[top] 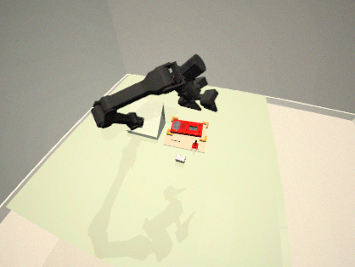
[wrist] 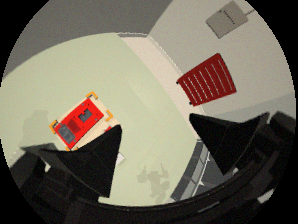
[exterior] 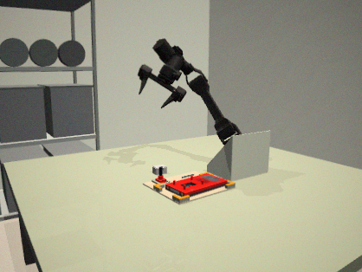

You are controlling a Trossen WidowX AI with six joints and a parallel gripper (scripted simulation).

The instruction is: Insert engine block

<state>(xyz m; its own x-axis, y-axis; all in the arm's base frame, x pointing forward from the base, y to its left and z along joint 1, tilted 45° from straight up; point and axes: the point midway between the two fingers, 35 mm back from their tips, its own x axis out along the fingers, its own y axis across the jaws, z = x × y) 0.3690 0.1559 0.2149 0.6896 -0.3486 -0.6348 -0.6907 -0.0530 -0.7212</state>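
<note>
My gripper tip is now 29 cm above the grey engine block, 9 cm to the left of it and 9 cm past it. The rest, counted from my gripper tip: black upright peg: 27 cm below, 3 cm behind, 2 cm to the left.
</note>
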